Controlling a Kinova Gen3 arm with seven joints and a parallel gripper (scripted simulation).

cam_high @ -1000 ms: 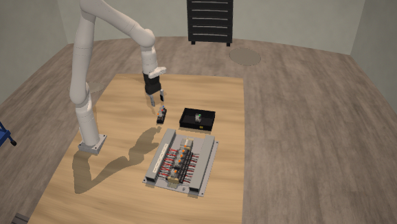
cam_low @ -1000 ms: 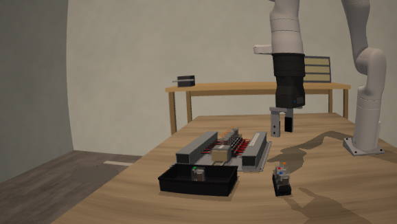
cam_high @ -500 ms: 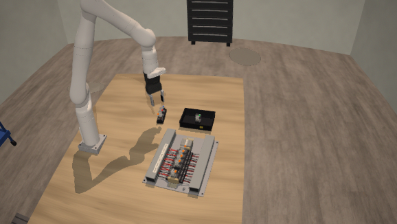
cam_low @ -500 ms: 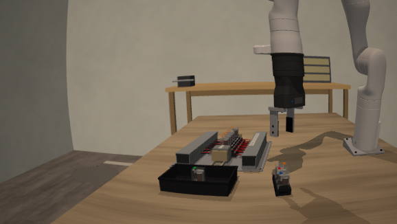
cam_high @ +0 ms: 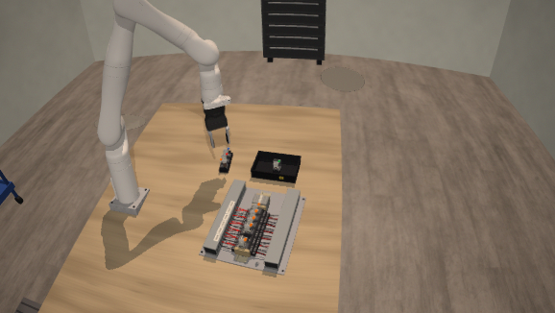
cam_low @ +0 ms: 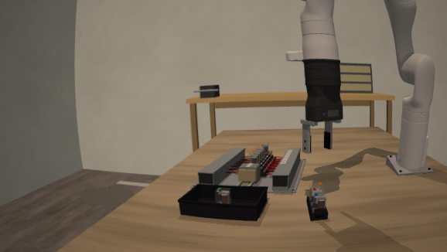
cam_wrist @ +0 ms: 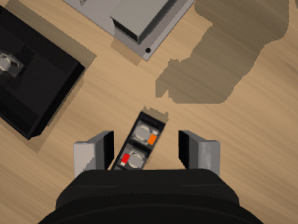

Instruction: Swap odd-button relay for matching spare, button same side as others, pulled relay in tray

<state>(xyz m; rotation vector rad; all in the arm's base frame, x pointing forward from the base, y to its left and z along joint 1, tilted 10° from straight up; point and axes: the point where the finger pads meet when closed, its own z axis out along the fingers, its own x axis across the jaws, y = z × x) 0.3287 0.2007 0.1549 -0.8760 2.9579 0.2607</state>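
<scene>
Right now my hand is 30 mm to the right of the spare holder and 130 mm above it. From my hand the other things lie so: spare relay 10 mm behind, 60 mm to the left, 110 mm below; black tray 190 mm ahead, 20 mm to the left, 120 mm below.
</scene>
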